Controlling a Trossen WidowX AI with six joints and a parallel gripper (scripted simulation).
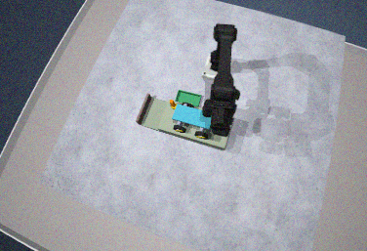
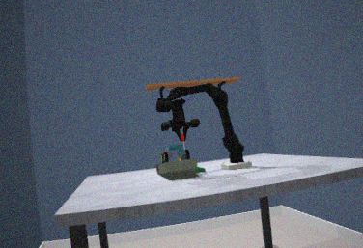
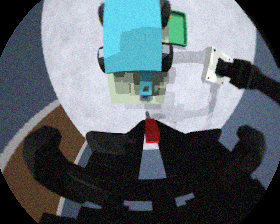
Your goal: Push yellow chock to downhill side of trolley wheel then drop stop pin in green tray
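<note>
Now: gripper tip 20 mm past the yellow chock, 240 mm to the left of it and 100 mm above it. The rest, counted from my gripper tip: red-headed stop pin (right at my gripper tip); then brown ramp lip (40 mm ahead, 400 mm to the right, 150 mm below); then trolley (30 mm ahead, 150 mm to the right, 70 mm below).
</note>
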